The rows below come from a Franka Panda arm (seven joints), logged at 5 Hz.
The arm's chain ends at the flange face. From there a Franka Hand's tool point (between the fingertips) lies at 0.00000 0.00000 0.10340 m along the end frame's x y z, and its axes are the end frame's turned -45 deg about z.
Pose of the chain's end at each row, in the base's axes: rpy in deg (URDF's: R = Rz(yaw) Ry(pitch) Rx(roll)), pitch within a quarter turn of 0, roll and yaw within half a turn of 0; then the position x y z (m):
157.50 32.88 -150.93 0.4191 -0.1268 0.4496
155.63 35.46 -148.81 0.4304 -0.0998 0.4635
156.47 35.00 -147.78 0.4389 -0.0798 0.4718
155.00 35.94 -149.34 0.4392 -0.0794 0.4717
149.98 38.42 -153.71 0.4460 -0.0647 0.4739
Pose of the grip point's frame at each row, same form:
-168.59 37.67 -95.31 0.4452 -0.0670 0.3694
-166.91 40.38 -91.08 0.4550 -0.0350 0.3868
-166.93 39.56 -90.55 0.4629 -0.0159 0.3941
-166.73 41.07 -91.12 0.4642 -0.0138 0.3958
-166.55 45.77 -92.34 0.4730 0.0063 0.4038

